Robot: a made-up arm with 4 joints. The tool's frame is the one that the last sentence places.
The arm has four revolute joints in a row. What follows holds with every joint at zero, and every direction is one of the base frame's.
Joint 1 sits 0.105 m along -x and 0.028 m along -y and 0.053 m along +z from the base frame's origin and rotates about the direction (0.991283, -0.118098, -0.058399), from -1.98 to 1.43 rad.
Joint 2 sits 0.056 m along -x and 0.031 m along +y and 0.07 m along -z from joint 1 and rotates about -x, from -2.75 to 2.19 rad.
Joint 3 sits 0.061 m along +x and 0.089 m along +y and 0.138 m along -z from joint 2 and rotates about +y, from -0.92 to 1.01 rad.
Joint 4 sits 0.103 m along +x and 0.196 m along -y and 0.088 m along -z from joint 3 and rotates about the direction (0.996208, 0.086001, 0.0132), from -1.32 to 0.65 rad.
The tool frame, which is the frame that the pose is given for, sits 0.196 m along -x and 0.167 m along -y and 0.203 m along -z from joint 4; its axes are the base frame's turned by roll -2.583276, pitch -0.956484 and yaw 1.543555 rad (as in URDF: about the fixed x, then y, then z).
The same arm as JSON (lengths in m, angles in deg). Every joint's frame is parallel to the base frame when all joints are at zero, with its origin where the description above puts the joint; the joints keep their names.
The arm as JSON. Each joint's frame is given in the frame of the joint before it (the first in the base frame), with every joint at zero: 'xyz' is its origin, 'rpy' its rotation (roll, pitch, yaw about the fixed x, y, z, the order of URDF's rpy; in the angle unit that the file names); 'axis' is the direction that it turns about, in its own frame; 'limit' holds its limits. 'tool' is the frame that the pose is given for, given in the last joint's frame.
{"units": {"length": "m", "angle": "deg"}, "joints": [{"name": "joint 1", "type": "revolute", "origin": {"xyz": [-0.105, -0.028, 0.053], "rpy": [0.0, 0.0, 0.0]}, "axis": [0.991283, -0.118098, -0.058399], "limit": {"lower": -113.45, "upper": 81.93}}, {"name": "joint 2", "type": "revolute", "origin": {"xyz": [-0.056, 0.031, -0.07], "rpy": [0.0, 0.0, 0.0]}, "axis": "-x", "limit": {"lower": -157.56, "upper": 125.48}}, {"name": "joint 3", "type": "revolute", "origin": {"xyz": [0.061, 0.089, -0.138], "rpy": [0.0, 0.0, 0.0]}, "axis": "+y", "limit": {"lower": -52.71, "upper": 57.87}}, {"name": "joint 4", "type": "revolute", "origin": {"xyz": [0.103, -0.196, -0.088], "rpy": [0.0, 0.0, 0.0]}, "axis": [0.996208, 0.086001, 0.0132], "limit": {"lower": -75.63, "upper": 37.24}}], "tool": {"origin": {"xyz": [-0.196, -0.167, -0.203], "rpy": [-148.01, -54.8, 88.44]}}}
